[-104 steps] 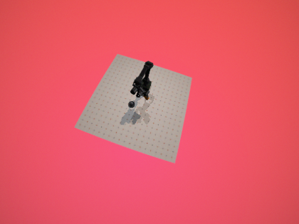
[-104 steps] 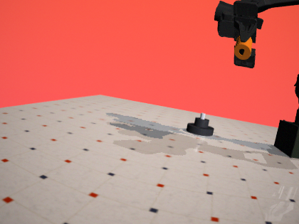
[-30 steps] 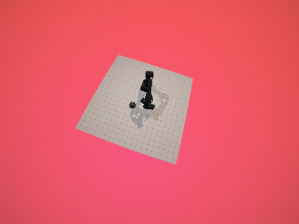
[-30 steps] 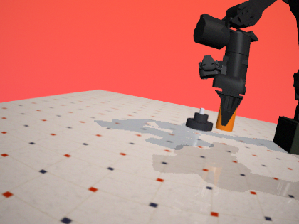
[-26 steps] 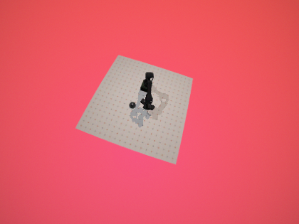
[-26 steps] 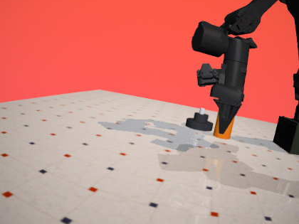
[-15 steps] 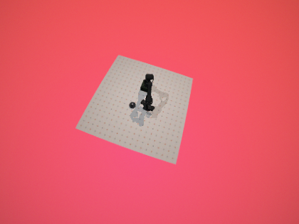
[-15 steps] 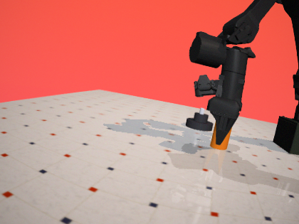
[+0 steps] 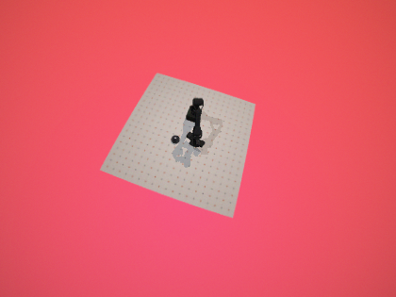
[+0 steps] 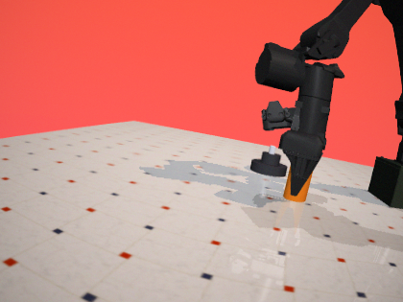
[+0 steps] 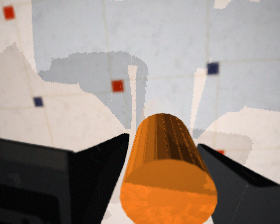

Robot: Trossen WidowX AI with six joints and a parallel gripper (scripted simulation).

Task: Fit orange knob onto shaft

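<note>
My gripper tip is 30 mm below the orange knob. The rest, counted from my gripper tip: black round pedestal (190 mm to the right, 30 mm ahead, 20 mm above).
</note>
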